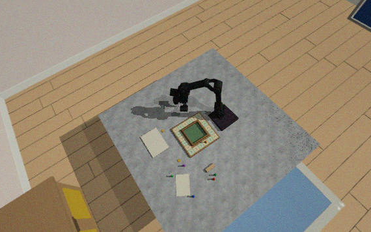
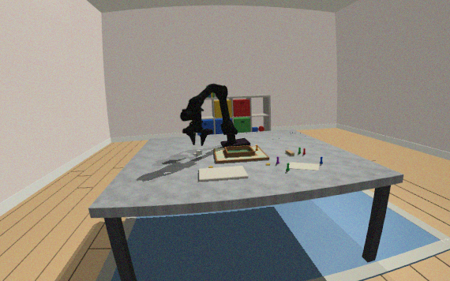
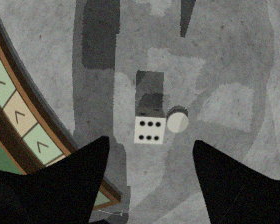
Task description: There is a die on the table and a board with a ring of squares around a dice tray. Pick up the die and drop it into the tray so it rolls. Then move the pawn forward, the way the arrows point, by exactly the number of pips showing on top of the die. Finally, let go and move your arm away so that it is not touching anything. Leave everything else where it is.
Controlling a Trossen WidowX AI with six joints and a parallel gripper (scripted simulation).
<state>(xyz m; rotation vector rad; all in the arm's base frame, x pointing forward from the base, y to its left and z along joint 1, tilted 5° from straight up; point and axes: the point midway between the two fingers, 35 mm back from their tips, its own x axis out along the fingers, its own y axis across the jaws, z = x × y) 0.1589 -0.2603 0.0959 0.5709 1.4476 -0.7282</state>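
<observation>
The white die lies 40 mm below my gripper tip. From my gripper tip the other things lie so: white bead 60 mm below, 30 mm behind, 10 mm to the right; then orange pawn 330 mm to the left, 110 mm ahead, 30 mm below; then green dice tray 220 mm to the left, 110 mm ahead, 50 mm below.
</observation>
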